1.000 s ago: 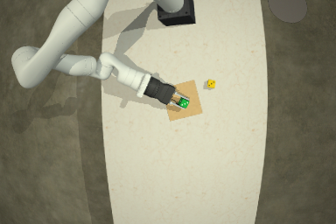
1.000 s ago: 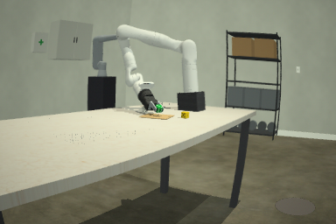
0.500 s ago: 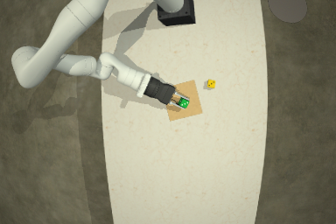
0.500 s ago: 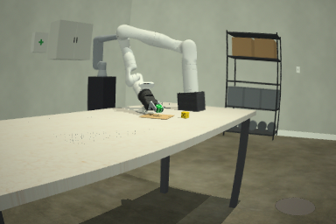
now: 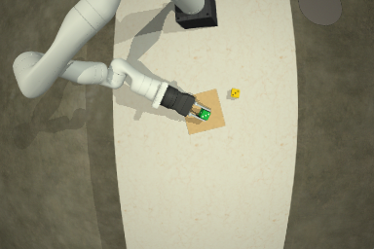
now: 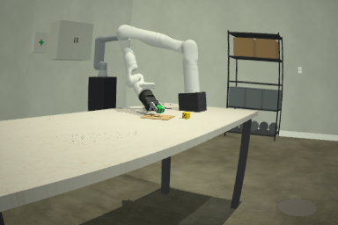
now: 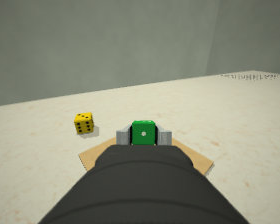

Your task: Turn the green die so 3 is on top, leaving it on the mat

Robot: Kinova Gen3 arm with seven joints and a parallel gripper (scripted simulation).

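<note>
Right now my hand is 1 cm to the left of the tan mat and 4 cm above it. Round my hand: white die 11 cm behind, 14 cm to the right, 3 cm below; then green die right at my hand; then yellow die 6 cm behind, 12 cm to the left, 3 cm below.
</note>
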